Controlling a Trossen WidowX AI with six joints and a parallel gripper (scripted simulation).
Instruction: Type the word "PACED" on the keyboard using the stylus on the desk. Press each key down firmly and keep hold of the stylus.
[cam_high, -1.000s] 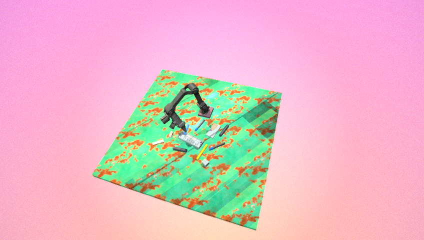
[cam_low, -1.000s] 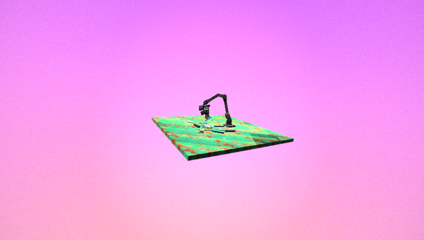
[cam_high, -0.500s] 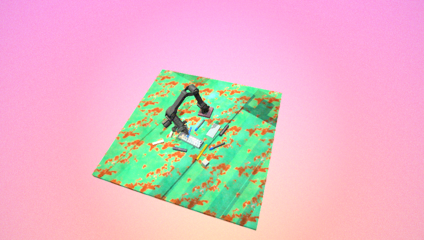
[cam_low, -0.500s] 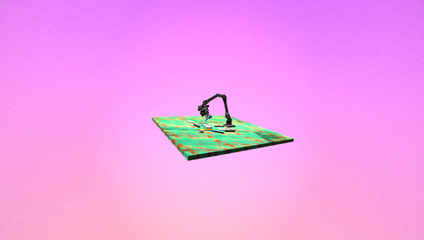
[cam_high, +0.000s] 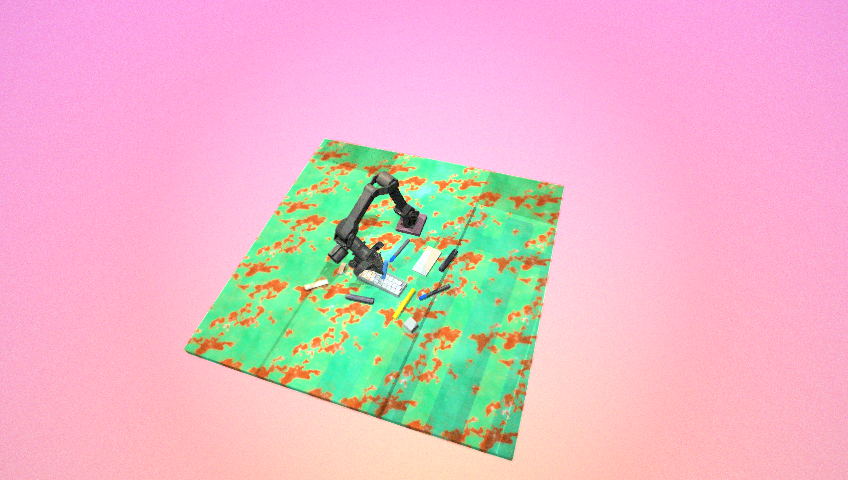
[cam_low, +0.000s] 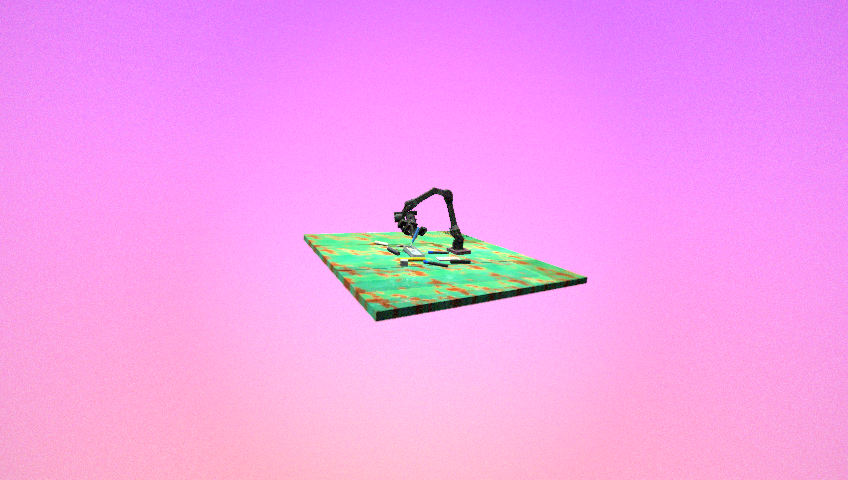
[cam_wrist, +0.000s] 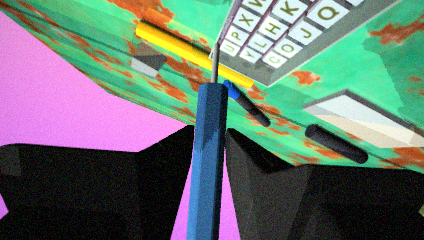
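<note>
The yellow pencil lies 10 cm to the left of my gripper tip, 10 cm below it and 4 cm ahead of it. Also, from my gripper tip: grey cube (17 cm to the left, 12 cm ahead, 10 cm below); then blue stylus (1 cm below); then pale stick (27 cm to the right, 12 cm ahead, 10 cm below).
</note>
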